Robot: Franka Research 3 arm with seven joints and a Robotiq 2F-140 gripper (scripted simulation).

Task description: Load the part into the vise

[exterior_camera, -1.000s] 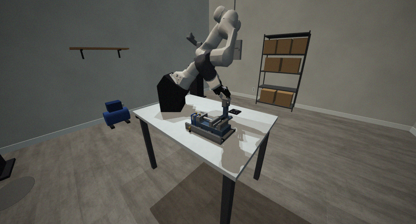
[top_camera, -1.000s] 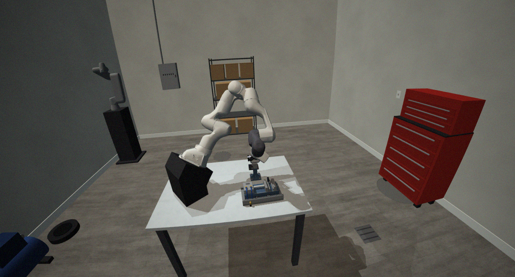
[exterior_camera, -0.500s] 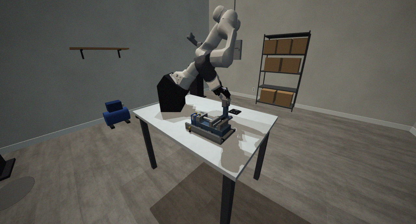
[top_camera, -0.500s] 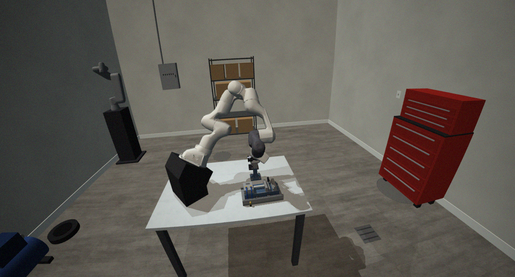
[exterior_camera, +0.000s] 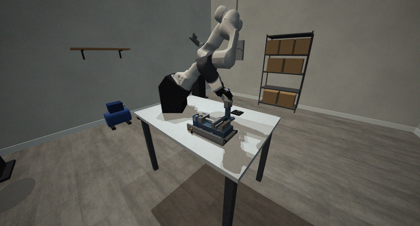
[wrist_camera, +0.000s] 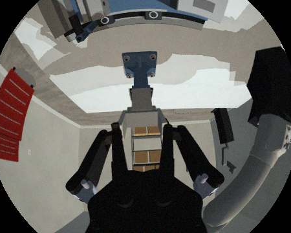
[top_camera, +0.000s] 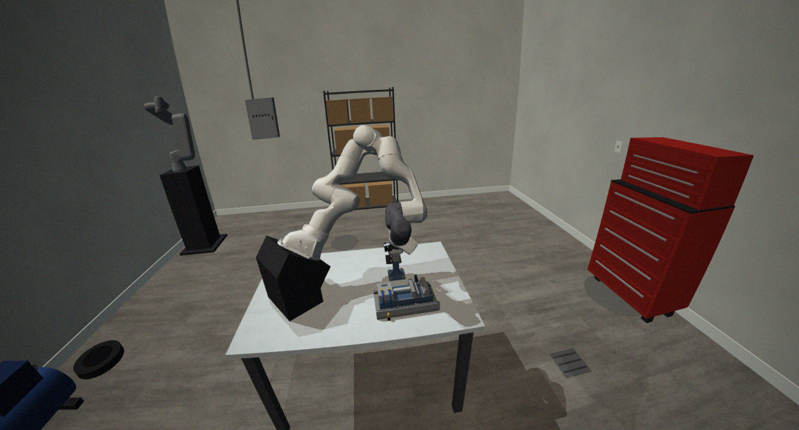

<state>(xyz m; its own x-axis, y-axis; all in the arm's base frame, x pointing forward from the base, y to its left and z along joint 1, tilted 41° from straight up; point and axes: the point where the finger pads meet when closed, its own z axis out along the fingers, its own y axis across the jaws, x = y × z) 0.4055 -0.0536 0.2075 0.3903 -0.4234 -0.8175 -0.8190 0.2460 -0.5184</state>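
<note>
Now: the part 2 cm below my hand and 1 cm to the left of it. Also, from my hand: black infeed plate 18 cm to the left, 17 cm below, 1 cm ahead.
</note>
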